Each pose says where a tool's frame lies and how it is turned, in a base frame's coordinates. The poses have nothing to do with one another.
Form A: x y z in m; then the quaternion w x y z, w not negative.
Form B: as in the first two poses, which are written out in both.
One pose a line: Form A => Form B
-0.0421, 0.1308, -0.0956, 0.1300, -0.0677, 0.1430, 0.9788 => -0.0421, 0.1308, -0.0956, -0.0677, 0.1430, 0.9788, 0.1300
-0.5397, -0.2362, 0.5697, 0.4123, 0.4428, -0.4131, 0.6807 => -0.5397, -0.2362, 0.5697, 0.4428, -0.4131, 0.6807, 0.4123
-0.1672, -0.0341, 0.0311, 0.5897, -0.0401, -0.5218, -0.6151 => -0.1672, -0.0341, 0.0311, -0.0401, -0.5218, -0.6151, 0.5897
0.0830, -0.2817, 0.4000, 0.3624, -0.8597, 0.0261, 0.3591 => 0.0830, -0.2817, 0.4000, -0.8597, 0.0261, 0.3591, 0.3624
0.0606, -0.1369, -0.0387, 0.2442, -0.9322, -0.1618, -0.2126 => 0.0606, -0.1369, -0.0387, -0.9322, -0.1618, -0.2126, 0.2442
